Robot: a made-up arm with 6 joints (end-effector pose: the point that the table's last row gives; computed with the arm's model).
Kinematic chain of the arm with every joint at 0, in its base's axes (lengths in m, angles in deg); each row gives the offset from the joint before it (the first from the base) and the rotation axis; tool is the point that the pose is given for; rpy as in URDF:
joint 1: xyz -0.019 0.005 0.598 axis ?
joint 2: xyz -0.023 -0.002 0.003 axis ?
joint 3: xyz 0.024 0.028 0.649 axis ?
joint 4: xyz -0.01 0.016 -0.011 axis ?
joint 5: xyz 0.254 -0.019 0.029 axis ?
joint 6: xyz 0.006 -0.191 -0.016 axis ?
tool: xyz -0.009 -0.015 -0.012 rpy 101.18 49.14 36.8
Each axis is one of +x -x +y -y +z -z.
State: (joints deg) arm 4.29 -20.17 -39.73 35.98 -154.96 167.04
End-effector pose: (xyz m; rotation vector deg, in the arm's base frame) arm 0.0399 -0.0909 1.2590 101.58 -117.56 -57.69
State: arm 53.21 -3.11 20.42 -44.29 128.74 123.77
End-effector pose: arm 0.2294 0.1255 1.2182 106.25 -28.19 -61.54
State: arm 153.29 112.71 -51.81 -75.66 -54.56 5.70
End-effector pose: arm -0.2678 0.1633 0.4873 -15.07 36.88 -133.23
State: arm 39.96 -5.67 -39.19 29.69 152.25 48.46
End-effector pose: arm 0.2400 0.0424 1.2232 55.64 -39.55 70.73
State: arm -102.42 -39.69 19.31 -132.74 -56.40 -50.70
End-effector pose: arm 0.1873 0.1240 1.2089 106.51 62.05 93.95
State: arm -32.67 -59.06 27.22 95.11 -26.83 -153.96
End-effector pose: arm -0.5904 0.4650 1.2023 78.12 -25.81 71.80
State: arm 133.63 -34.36 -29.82 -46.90 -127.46 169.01
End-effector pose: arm 0.1446 0.0022 1.0368 83.48 53.77 -120.79
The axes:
joint 1: +z
joint 2: +y
joint 3: -y
joint 4: -x
joint 5: -y
joint 6: -x

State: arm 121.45 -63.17 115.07 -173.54 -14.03 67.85
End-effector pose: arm 0.1876 -0.8402 0.9823 30.58 44.43 -103.29
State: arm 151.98 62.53 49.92 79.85 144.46 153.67
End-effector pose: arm -0.7806 0.3739 1.0131 143.99 -18.82 70.88
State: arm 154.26 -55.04 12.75 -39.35 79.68 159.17
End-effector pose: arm 0.3437 -0.0262 1.1729 71.37 53.04 20.46
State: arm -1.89 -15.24 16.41 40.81 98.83 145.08
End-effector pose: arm -0.0611 -0.0897 1.4815 0.49 -132.09 -67.23
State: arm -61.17 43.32 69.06 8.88 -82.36 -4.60
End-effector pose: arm 0.1223 -0.6145 1.1962 130.94 56.81 -95.32
